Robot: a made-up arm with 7 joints. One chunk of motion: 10 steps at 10 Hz.
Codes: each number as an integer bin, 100 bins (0 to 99) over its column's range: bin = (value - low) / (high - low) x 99, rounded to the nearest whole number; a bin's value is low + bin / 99 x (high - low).
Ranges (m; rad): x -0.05..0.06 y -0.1..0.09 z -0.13..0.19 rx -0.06..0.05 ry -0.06..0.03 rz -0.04..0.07
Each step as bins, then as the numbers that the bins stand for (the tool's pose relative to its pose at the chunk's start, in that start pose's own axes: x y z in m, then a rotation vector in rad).
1 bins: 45 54 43 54 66 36
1 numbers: 0.0000 0.0036 0.0090 0.0000 0.0000 0.0000
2 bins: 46 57 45 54 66 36
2 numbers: 0.0011 0.0094 0.0155 0.0000 0.0000 0.0000
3 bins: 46 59 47 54 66 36
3 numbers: 0.0011 0.0132 0.0219 0.0000 0.0000 0.0000
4 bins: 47 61 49 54 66 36
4 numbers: 0.0022 0.0171 0.0284 0.0000 0.0000 0.0000
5 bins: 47 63 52 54 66 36
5 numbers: 0.0022 0.0209 0.0381 0.0000 0.0000 0.0000
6 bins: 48 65 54 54 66 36
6 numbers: 0.0033 0.0247 0.0445 0.0000 0.0000 0.0000
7 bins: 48 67 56 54 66 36
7 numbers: 0.0033 0.0286 0.0510 0.0000 0.0000 0.0000
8 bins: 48 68 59 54 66 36
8 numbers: 0.0033 0.0305 0.0607 0.0000 0.0000 0.0000
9 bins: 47 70 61 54 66 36
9 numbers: 0.0022 0.0343 0.0672 0.0000 0.0000 0.0000
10 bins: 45 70 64 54 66 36
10 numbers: 0.0000 0.0343 0.0769 0.0000 0.0000 0.0000
